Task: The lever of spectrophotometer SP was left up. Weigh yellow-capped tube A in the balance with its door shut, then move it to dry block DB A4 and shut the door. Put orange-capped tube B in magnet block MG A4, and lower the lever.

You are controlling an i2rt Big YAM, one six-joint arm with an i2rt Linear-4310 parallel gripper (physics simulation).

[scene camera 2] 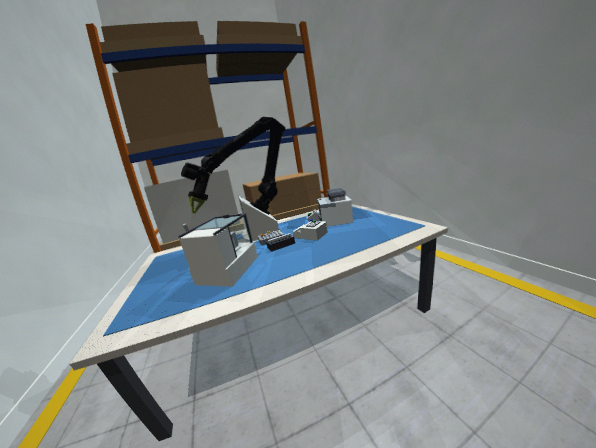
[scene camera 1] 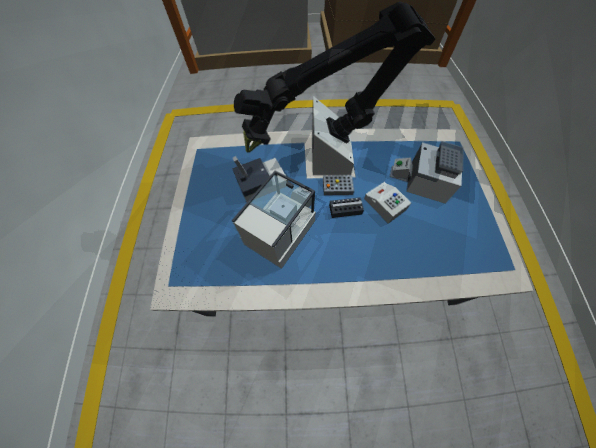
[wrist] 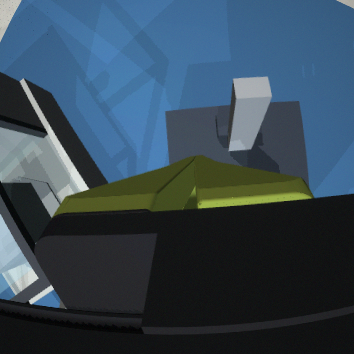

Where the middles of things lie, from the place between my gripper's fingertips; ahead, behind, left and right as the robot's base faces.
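Balance (scene camera 1: 273, 222): my hand 70 mm to the right of it, 220 mm short of it, 130 mm above it. Grey block device (scene camera 1: 437, 171), from my hand: 770 mm to the left, 70 mm ahead, 150 mm below.
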